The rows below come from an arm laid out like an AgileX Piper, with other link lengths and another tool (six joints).
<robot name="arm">
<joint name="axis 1" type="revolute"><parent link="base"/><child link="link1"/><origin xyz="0.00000 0.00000 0.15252" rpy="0.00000 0.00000 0.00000"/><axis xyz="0 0 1"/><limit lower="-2.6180" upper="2.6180"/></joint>
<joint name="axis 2" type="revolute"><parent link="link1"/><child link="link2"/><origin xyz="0.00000 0.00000 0.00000" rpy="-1.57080 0.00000 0.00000"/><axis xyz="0 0 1"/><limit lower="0.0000" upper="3.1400"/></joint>
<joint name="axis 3" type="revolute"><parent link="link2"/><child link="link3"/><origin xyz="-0.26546 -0.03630 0.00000" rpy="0.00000 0.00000 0.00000"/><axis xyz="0 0 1"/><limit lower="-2.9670" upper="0.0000"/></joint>
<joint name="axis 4" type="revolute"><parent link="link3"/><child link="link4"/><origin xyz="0.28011 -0.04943 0.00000" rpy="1.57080 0.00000 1.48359"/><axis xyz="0 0 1"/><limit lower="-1.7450" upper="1.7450"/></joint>
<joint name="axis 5" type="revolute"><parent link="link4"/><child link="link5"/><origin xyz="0.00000 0.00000 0.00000" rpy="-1.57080 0.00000 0.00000"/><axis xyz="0 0 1"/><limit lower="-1.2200" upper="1.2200"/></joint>
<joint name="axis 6" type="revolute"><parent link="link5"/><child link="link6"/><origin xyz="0.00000 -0.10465 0.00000" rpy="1.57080 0.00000 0.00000"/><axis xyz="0 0 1"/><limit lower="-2.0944" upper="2.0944"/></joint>
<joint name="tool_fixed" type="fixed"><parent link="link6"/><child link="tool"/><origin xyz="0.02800 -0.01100 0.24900" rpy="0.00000 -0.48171 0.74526"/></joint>
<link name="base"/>
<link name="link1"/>
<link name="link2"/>
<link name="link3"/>
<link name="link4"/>
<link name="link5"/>
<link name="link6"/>
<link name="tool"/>
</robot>
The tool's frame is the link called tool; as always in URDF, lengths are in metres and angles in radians.
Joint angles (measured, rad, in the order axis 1, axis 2, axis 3, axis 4, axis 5, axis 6), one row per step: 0.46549 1.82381 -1.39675 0.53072 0.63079 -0.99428; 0.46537 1.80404 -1.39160 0.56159 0.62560 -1.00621; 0.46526 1.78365 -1.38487 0.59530 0.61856 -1.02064; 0.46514 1.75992 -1.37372 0.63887 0.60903 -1.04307; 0.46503 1.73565 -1.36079 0.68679 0.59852 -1.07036; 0.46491 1.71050 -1.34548 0.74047 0.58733 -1.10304; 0.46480 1.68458 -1.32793 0.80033 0.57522 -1.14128; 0.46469 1.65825 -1.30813 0.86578 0.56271 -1.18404; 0.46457 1.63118 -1.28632 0.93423 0.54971 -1.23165; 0.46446 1.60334 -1.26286 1.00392 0.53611 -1.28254; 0.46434 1.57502 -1.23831 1.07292 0.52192 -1.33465; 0.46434 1.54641 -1.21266 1.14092 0.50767 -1.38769; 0.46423 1.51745 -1.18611 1.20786 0.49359 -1.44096; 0.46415 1.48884 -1.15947 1.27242 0.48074 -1.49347; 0.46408 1.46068 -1.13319 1.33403 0.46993 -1.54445; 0.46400 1.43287 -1.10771 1.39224 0.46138 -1.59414; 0.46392 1.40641 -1.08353 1.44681 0.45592 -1.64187
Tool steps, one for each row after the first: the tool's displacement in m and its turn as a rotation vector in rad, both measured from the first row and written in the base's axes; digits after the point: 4 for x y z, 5 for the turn. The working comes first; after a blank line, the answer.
Tool pose at each row, in the base's axes (x y z in m, rotation vector in rad; the steps are taken from these numbers as rounded here): 0.4781 0.3326 0.0478 -0.27750 2.03105 0.67299; 0.4783 0.3384 0.0602 -0.25954 2.00943 0.69661; 0.4785 0.3441 0.0729 -0.24112 1.98611 0.72099; 0.4779 0.3506 0.0870 -0.22138 1.95894 0.75013; 0.4770 0.3571 0.1014 -0.20238 1.93006 0.78018; 0.4756 0.3635 0.1160 -0.18322 1.89973 0.81171; 0.4740 0.3698 0.1310 -0.16332 1.86753 0.84433; 0.4719 0.3758 0.1461 -0.14197 1.83453 0.87737; 0.4699 0.3809 0.1611 -0.12174 1.79999 0.90852; 0.4679 0.3848 0.1760 -0.10244 1.76422 0.93651; 0.4663 0.3873 0.1904 -0.08365 1.72813 0.96031; 0.4647 0.3887 0.2041 -0.06574 1.69269 0.98020; 0.4631 0.3888 0.2171 -0.04803 1.65824 0.99646; 0.4614 0.3880 0.2289 -0.03158 1.62580 1.00977; 0.4593 0.3866 0.2398 -0.01676 1.59562 1.02117; 0.4569 0.3849 0.2500 -0.00459 1.56698 1.03110; 0.4540 0.3833 0.2593 0.00488 1.54065 1.04074

0.0002 0.0058 0.0124 0.02907 -0.01080 -0.00393; 0.0004 0.0115 0.0251 0.05946 -0.02257 -0.00789; -0.0002 0.0180 0.0392 0.09482 -0.03590 -0.01080; -0.0011 0.0245 0.0536 0.13120 -0.05019 -0.01274; -0.0025 0.0309 0.0682 0.16926 -0.06482 -0.01404; -0.0041 0.0372 0.0832 0.20914 -0.08012 -0.01528; -0.0062 0.0432 0.0983 0.25036 -0.09514 -0.01718; -0.0082 0.0483 0.1133 0.29066 -0.11181 -0.01907; -0.0102 0.0522 0.1282 0.32921 -0.13032 -0.02169; -0.0118 0.0547 0.1426 0.36521 -0.15024 -0.02581; -0.0134 0.0561 0.1563 0.39834 -0.17078 -0.03102; -0.0150 0.0562 0.1693 0.42892 -0.19149 -0.03770; -0.0167 0.0554 0.1811 0.45652 -0.21154 -0.04473; -0.0188 0.0540 0.1920 0.48153 -0.23045 -0.05135; -0.0212 0.0523 0.2022 0.50404 -0.24901 -0.05666; -0.0241 0.0507 0.2115 0.52446 -0.26613 -0.05997
